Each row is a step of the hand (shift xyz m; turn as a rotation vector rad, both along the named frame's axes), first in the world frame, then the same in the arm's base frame.
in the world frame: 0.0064 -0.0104 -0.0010 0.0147 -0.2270 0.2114
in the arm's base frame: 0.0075 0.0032 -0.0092 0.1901 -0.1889 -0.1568
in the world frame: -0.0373 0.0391 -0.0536 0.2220 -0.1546 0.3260
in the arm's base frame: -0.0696 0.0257 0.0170 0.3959 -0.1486 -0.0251
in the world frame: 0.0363 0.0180 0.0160 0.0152 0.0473 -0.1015
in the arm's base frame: 0.0323 0.0110 0.0270 -0.0562 0.0959 0.0201
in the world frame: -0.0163 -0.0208 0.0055 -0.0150 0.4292 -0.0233
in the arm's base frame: -0.0041 -0.0167 -0.0208 -0.1455 0.0649 0.3995
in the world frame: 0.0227 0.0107 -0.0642 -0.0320 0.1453 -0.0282
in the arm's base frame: -0.0198 0.0659 -0.0035 -0.0816 0.0223 0.1256
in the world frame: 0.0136 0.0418 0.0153 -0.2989 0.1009 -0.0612
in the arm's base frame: 0.0073 0.0012 0.0460 -0.2983 -0.1147 0.0332
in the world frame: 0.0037 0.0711 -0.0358 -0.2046 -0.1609 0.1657
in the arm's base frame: -0.0365 0.0398 0.0586 -0.0270 -0.2735 -0.1403
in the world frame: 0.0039 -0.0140 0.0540 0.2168 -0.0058 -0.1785
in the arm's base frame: 0.0363 -0.0425 0.0018 0.0767 0.2695 -0.0198
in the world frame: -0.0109 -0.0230 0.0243 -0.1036 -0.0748 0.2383
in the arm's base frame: 0.0110 -0.0288 -0.0170 0.0680 -0.2607 -0.0233
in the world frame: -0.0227 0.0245 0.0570 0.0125 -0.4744 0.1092
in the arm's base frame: 0.0060 -0.0557 0.0351 0.2028 -0.1406 -0.4198
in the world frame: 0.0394 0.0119 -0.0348 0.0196 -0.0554 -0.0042
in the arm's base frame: 0.0090 0.0525 0.0081 0.0289 0.0078 -0.0508
